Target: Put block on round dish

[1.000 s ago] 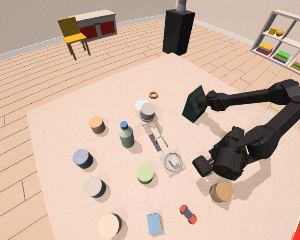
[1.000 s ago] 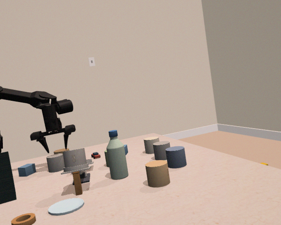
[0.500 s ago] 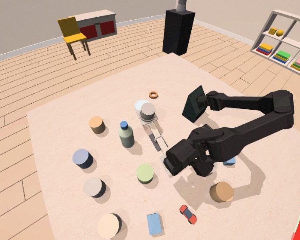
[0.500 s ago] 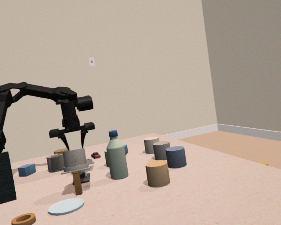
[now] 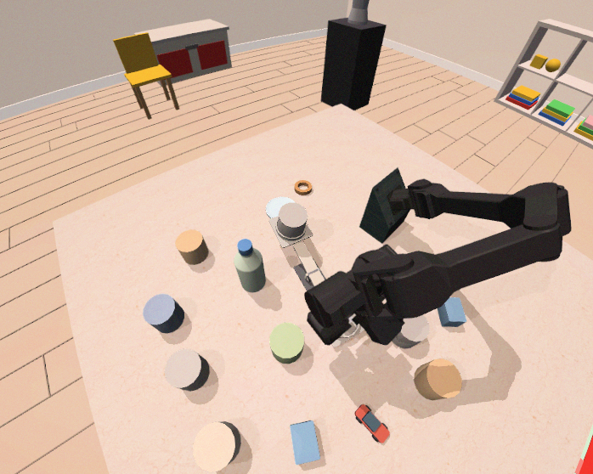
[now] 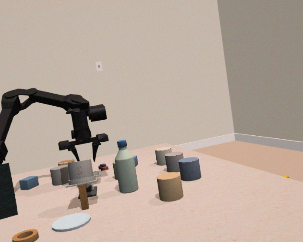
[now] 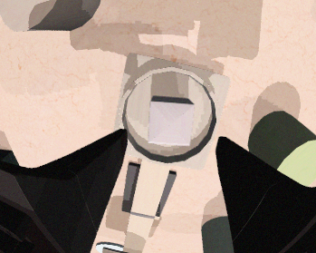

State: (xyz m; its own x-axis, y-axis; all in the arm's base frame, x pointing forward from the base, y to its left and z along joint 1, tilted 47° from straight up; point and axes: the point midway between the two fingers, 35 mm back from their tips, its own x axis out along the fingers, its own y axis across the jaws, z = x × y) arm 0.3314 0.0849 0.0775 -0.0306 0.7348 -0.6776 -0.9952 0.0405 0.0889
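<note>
Right now the pale block is 40 mm below my gripper tip. Round my gripper tip: balance: 30 mm behind, 130 mm to the right, 40 mm below; green cylinder: 110 mm ahead, 60 mm to the right, 40 mm below; red toy car: 100 mm ahead, 170 mm to the left, 60 mm below.
</note>
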